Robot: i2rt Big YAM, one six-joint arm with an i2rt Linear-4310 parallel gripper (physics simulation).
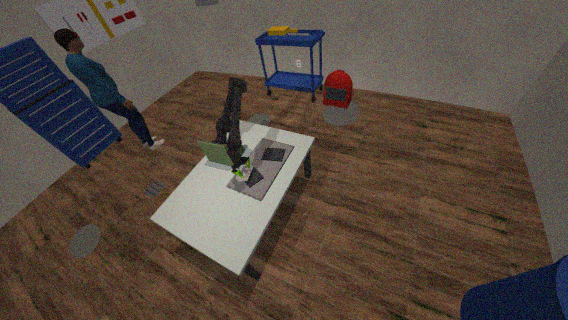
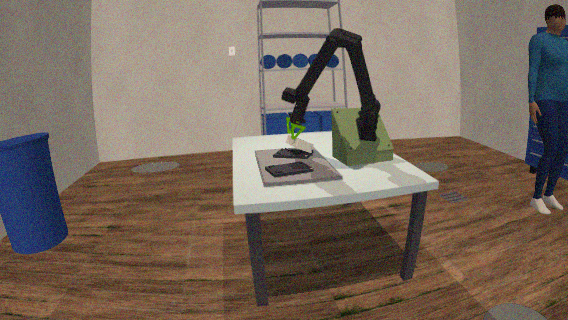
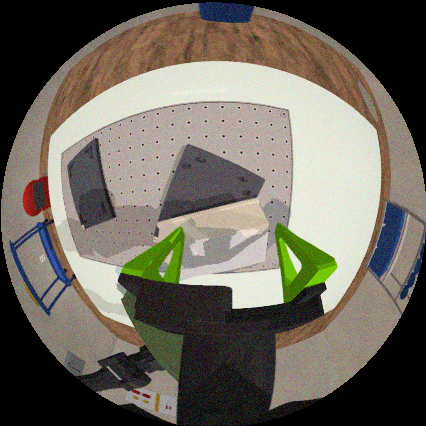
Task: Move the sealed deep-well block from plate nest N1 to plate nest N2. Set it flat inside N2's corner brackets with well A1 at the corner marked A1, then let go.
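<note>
The pale deep-well block looks tilted, on the arm-base side of one dark nest. It is skewed and overhangs that nest's edge; its underside contact is hidden. The other dark nest carries no block. Nest labels and the A1 marks are unreadable, so I cannot tell N1 from N2. My gripper is open, its green fingers spread above and to either side of the block, holding nothing.
Both nests are on a perforated board on the white table. The green base housing stands beside the board. A person stands beyond the table.
</note>
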